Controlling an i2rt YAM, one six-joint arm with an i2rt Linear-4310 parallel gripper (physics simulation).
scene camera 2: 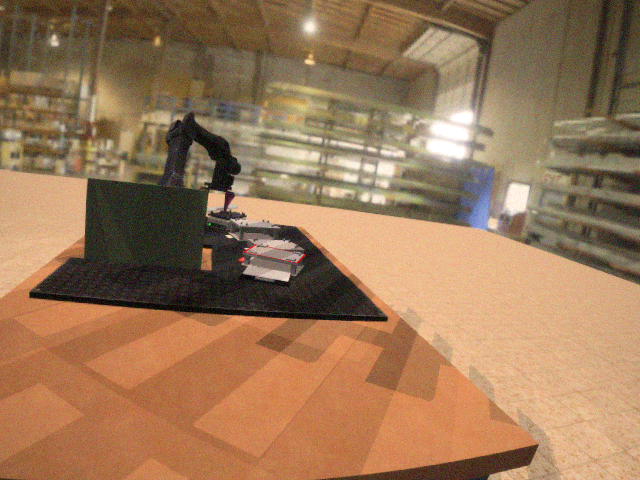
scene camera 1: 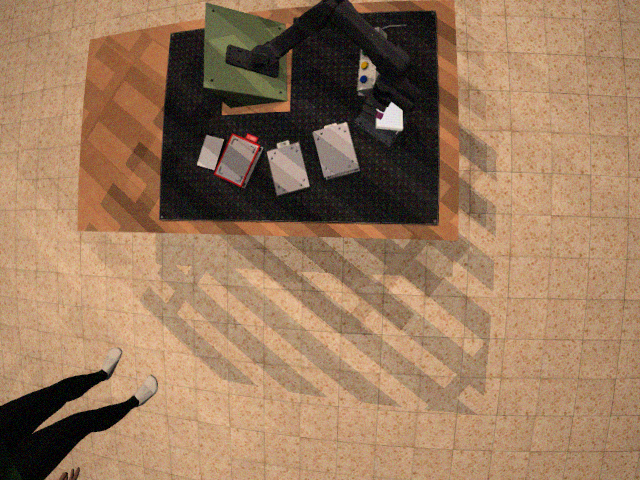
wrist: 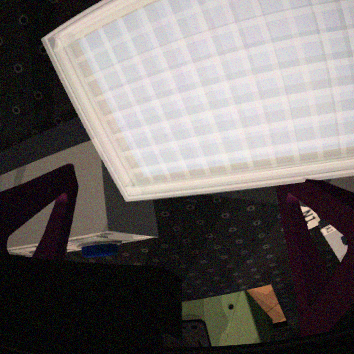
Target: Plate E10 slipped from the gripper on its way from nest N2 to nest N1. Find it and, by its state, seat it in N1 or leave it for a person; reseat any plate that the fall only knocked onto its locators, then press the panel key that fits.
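Pixels of known places: gripper, fingertip midpoint: (scene camera 2: 213,208) (wrist: 176,175); arm's base, link origin: (scene camera 2: 161,222) (scene camera 1: 252,62).
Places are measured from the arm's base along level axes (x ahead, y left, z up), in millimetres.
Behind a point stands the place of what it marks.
Observation:
A white plate with a grid of wells (scene camera 1: 390,117) @(x 214, y 479, z 2 mm) (wrist: 215,100) @(x 184, y 473, z -3 mm) lies by a dark, flat support (scene camera 1: 368,121) @(x 218, y 407, z -30 mm) at the mat's right; its label and exact tilt cannot be told. My gripper (scene camera 2: 228,208) (wrist: 176,175) @(x 154, y 439, z -11 mm) is open, low beside the plate, its purple fingers wide apart and holding nothing. A grey nest (scene camera 1: 336,148) @(x 311, y 303, z -29 mm) stands left of the support, a second grey nest (scene camera 1: 287,167) @(x 370, y 128, z -61 mm) further left, then a red-rimmed one (scene camera 1: 238,160) @(x 346, y -50, z -45 mm) (scene camera 2: 273,253) @(x 337, y -61, z -45 mm). An N1 label (wrist: 310,217) @(x 225, y 268, z -83 mm) shows behind the right finger. The key panel (scene camera 1: 366,85) @(x 96, y 399, z -17 mm) (wrist: 55,185) has yellow (scene camera 1: 364,65) @(x 26, y 391, z -14 mm) and blue (scene camera 1: 363,79) @(x 76, y 389, z -14 mm) (wrist: 100,250) @(x 81, y 395, z -13 mm) keys.
A green board (scene camera 1: 222,87) @(x 119, y -72, z 78 mm) (scene camera 2: 144,222) @(x -27, y -129, z 21 mm) (wrist: 220,315) @(x 69, y 74, z -67 mm) stands at the back left, with part of the arm above it in the first scene view. A small pale flat piece (scene camera 1: 210,151) @(x 304, y -177, z -71 mm) (scene camera 2: 266,274) @(x 304, y -189, z -71 mm) lies left of the red-rimmed nest. A person's legs (scene camera 1: 67,390) show at lower left.

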